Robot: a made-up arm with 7 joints. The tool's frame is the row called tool.
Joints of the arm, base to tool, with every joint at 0 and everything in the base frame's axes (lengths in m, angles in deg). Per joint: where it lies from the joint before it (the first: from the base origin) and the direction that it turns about. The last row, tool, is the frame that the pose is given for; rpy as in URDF.
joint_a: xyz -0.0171 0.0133 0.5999 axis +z
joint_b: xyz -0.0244 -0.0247 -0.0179 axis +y
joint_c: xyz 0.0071 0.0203 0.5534 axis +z
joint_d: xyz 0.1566 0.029 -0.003 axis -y
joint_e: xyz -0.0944 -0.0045 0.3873 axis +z
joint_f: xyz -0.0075 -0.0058 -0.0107 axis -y
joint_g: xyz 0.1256 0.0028 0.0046 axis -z
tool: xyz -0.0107 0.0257 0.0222 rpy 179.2 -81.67 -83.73
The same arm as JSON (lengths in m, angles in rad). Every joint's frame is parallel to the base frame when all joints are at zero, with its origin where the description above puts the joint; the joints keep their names.
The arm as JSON. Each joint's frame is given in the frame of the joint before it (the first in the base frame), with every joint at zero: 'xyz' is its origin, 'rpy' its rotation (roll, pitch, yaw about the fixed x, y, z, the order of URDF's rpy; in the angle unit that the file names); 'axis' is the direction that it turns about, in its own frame. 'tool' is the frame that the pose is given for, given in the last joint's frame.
{
  "units": {
    "length": "m",
    "angle": "rad"
  },
  "joints": [
    {
      "name": "joint_a",
      "type": "revolute",
      "origin": {
        "xyz": [
          -0.0171,
          0.0133,
          0.5999
        ],
        "rpy": [
          0.0,
          0.0,
          0.0
        ]
      },
      "axis": [
        0.0,
        0.0,
        1.0
      ]
    },
    {
      "name": "joint_b",
      "type": "revolute",
      "origin": {
        "xyz": [
          -0.0244,
          -0.0247,
          -0.0179
        ],
        "rpy": [
          0.0,
          0.0,
          0.0
        ]
      },
      "axis": [
        0.0,
        1.0,
        0.0
      ]
    },
    {
      "name": "joint_c",
      "type": "revolute",
      "origin": {
        "xyz": [
          0.0071,
          0.0203,
          0.5534
        ],
        "rpy": [
          0.0,
          0.0,
          0.0
        ]
      },
      "axis": [
        0.0,
        0.0,
        1.0
      ]
    },
    {
      "name": "joint_d",
      "type": "revolute",
      "origin": {
        "xyz": [
          0.1566,
          0.029,
          -0.003
        ],
        "rpy": [
          0.0,
          0.0,
          0.0
        ]
      },
      "axis": [
        0.0,
        -1.0,
        0.0
      ]
    },
    {
      "name": "joint_e",
      "type": "revolute",
      "origin": {
        "xyz": [
          -0.0944,
          -0.0045,
          0.3873
        ],
        "rpy": [
          0.0,
          0.0,
          0.0
        ]
      },
      "axis": [
        0.0,
        0.0,
        1.0
      ]
    },
    {
      "name": "joint_f",
      "type": "revolute",
      "origin": {
        "xyz": [
          -0.0075,
          -0.0058,
          -0.0107
        ],
        "rpy": [
          0.0,
          0.0,
          0.0
        ]
      },
      "axis": [
        0.0,
        -1.0,
        0.0
      ]
    },
    {
      "name": "joint_g",
      "type": "revolute",
      "origin": {
        "xyz": [
          0.1256,
          0.0028,
          0.0046
        ],
        "rpy": [
          0.0,
          0.0,
          0.0
        ]
      },
      "axis": [
        0.0,
        0.0,
        -1.0
      ]
    }
  ],
  "tool": {
    "origin": {
      "xyz": [
        -0.0107,
        0.0257,
        0.0222
      ],
      "rpy": [
        3.1276,
        -1.4254,
        -1.4614
      ]
    }
  }
}

